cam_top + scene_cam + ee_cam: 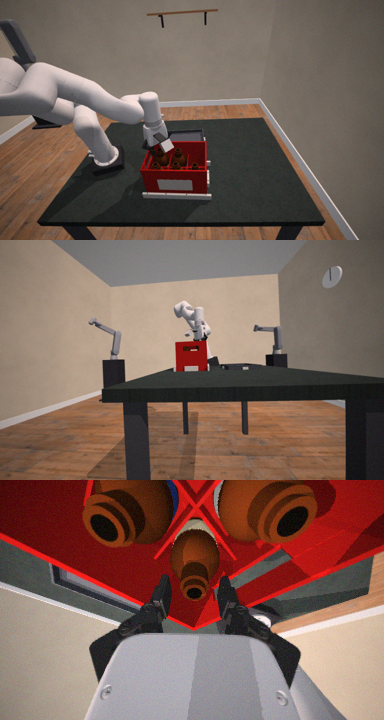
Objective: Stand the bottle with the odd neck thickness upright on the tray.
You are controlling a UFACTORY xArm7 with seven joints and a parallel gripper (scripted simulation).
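The crate is 8 cm ahead of my hand, 6 cm to the right of it and 8 cm below it. Round my hand: tray: 11 cm ahead, 24 cm to the left, 15 cm below.
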